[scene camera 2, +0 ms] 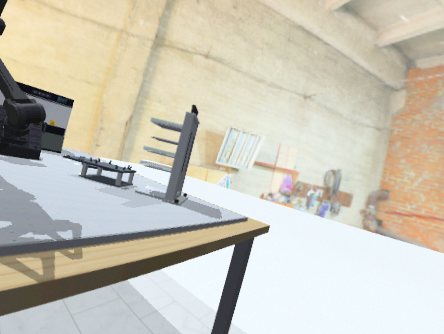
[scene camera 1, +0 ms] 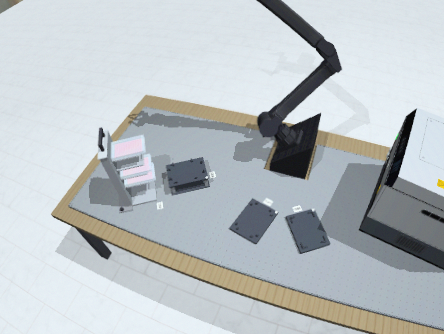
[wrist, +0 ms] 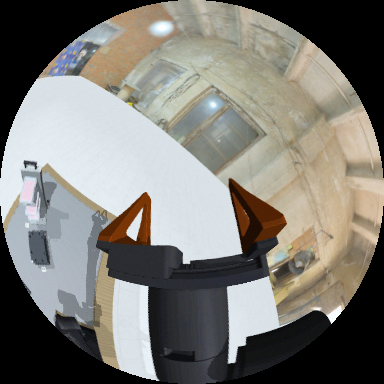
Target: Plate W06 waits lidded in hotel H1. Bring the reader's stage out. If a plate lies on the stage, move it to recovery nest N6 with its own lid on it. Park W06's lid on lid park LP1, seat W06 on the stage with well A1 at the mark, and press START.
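Places are measured from the arm's base along level axes (x ahead, y left, z up), in millimetres.
Pixels of known places: gripper, fingertip midpoint: (wrist: 186, 188); arm's base at its link origin: (scene camera 2: 15, 131) (scene camera 1: 290, 141).
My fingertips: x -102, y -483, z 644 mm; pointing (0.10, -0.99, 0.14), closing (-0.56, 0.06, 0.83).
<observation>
Ahead of a thing's pixels: the offset from my fingertips to its top centre. "*": to the spot under its first point.
My gripper (wrist: 186, 188) is open, its orange fingers wide apart, high up and away from the table. The hotel, a grey upright rack (scene camera 1: 116, 176) (scene camera 2: 182, 157) (wrist: 44, 187), stands at the table's end with several pinkish plates on its shelves; which one is W06 I cannot tell. The reader, a large grey and white box @[dx +217, dy +1070, dz -387 mm] (scene camera 1: 400, 205) (scene camera 2: 56, 112), stands at the other side; no stage shows outside it in these views. A raised dark stand (scene camera 1: 187, 171) (scene camera 2: 107, 167) (wrist: 39, 248) is near the hotel. Two flat dark nests @[* dx +473, dy +452, dz -730 mm] (scene camera 1: 254, 221) @[* dx +447, dy +656, dz -728 mm] (scene camera 1: 307, 231) lie mid-table; their labels are too small to read.
The arm's black base (scene camera 1: 295, 150) (scene camera 2: 22, 135) stands at the table's rear edge, between the hotel and the reader. The wooden table rim (scene camera 1: 200, 270) (scene camera 2: 150, 265) runs around the grey mat. The hotel's black top handle @[* dx +548, dy -83, dz -390 mm] (scene camera 1: 101, 139) (scene camera 2: 194, 109) sticks up above its shelves.
</observation>
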